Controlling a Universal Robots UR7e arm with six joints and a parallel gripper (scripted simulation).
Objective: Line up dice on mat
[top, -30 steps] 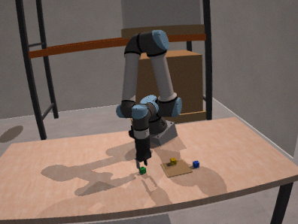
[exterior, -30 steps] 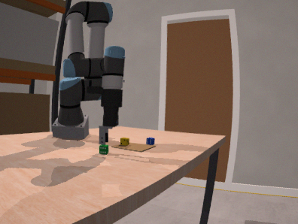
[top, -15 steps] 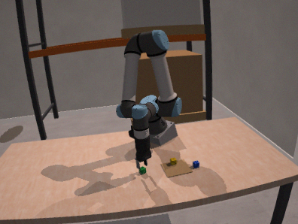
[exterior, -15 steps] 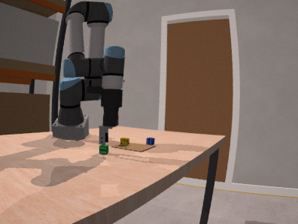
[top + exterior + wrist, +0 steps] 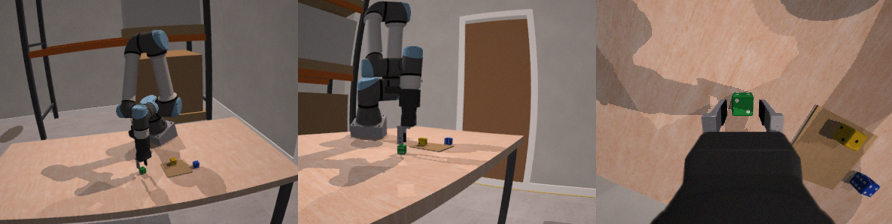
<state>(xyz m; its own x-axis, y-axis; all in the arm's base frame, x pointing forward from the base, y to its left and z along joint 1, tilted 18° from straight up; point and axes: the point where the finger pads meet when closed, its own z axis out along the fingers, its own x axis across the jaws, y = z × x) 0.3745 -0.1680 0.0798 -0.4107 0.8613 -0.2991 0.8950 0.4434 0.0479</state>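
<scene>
Now: hand 4 cm above the green die. From my hand the other things lie so: tan mat (18 cm to the left, 5 cm below, 2 cm ahead); blue die (29 cm to the left, 5 cm ahead, 4 cm below); yellow die (18 cm to the left, 4 cm below, 2 cm behind).
</scene>
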